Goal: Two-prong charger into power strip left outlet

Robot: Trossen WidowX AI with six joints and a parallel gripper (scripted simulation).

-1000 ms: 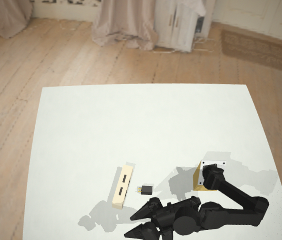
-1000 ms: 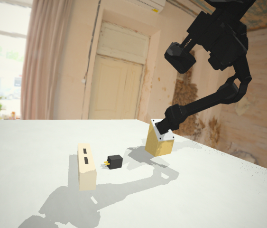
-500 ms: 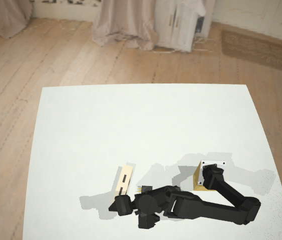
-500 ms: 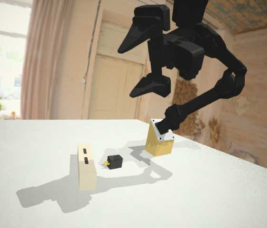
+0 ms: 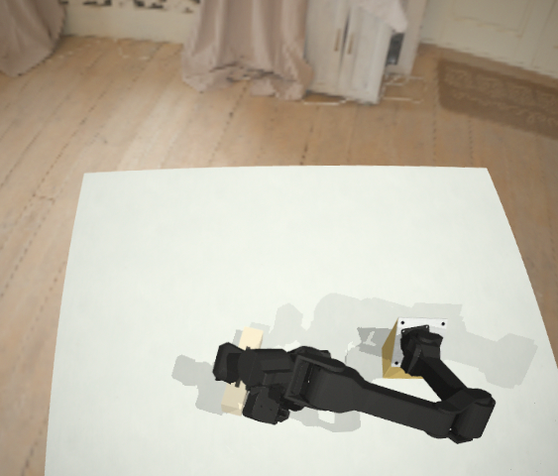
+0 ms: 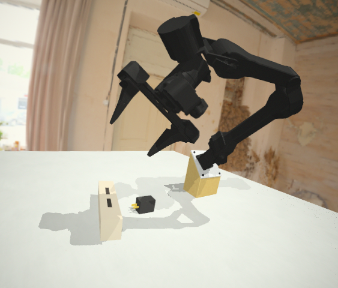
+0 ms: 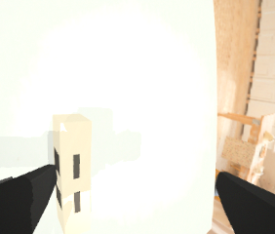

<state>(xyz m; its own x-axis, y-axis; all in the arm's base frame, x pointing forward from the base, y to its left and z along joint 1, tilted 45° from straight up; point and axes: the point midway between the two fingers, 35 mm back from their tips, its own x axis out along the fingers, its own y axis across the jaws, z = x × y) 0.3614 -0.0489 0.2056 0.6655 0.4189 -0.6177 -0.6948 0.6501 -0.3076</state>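
Right now my gripper tip is 210 mm above the dark grey charger, 110 mm past it and 90 mm to the left of it.
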